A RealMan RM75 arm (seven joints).
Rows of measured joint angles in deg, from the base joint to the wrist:
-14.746, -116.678, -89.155, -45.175, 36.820, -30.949, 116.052
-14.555, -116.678, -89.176, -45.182, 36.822, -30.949, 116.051
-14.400, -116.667, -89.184, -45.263, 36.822, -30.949, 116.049
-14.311, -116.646, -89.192, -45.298, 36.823, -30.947, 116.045
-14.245, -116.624, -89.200, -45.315, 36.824, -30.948, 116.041
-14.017, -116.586, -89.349, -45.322, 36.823, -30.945, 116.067
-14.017, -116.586, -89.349, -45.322, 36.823, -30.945, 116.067
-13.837, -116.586, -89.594, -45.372, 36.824, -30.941, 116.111
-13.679, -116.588, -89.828, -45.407, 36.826, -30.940, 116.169
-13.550, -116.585, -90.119, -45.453, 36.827, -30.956, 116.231
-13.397, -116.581, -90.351, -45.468, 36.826, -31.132, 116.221
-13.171, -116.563, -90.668, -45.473, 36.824, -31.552, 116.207
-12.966, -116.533, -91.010, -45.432, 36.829, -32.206, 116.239
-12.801, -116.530, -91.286, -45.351, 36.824, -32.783, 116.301
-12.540, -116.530, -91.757, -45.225, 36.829, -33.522, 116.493
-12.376, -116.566, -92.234, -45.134, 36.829, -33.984, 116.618
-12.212, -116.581, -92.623, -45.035, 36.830, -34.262, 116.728
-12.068, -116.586, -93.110, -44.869, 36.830, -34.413, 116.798
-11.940, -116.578, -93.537, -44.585, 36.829, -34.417, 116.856
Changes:
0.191, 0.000, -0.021, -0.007, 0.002, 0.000, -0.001
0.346, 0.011, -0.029, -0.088, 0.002, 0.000, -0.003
0.435, 0.032, -0.037, -0.123, 0.003, 0.002, -0.007
0.501, 0.054, -0.045, -0.140, 0.004, 0.001, -0.011
0.729, 0.092, -0.194, -0.147, 0.003, 0.004, 0.015
0.729, 0.092, -0.194, -0.147, 0.003, 0.004, 0.015
0.909, 0.092, -0.439, -0.197, 0.004, 0.008, 0.059
1.067, 0.090, -0.673, -0.232, 0.006, 0.009, 0.117
1.196, 0.093, -0.964, -0.278, 0.007, -0.007, 0.179
1.349, 0.097, -1.196, -0.293, 0.006, -0.183, 0.169
1.575, 0.115, -1.513, -0.298, 0.004, -0.603, 0.155
1.780, 0.145, -1.855, -0.257, 0.009, -1.257, 0.187
1.945, 0.148, -2.131, -0.176, 0.004, -1.834, 0.249
2.206, 0.148, -2.602, -0.050, 0.009, -2.573, 0.441
2.370, 0.112, -3.079, 0.041, 0.009, -3.035, 0.566
2.534, 0.097, -3.468, 0.140, 0.010, -3.313, 0.676
2.678, 0.092, -3.955, 0.306, 0.010, -3.464, 0.746
2.806, 0.100, -4.382, 0.590, 0.009, -3.468, 0.804

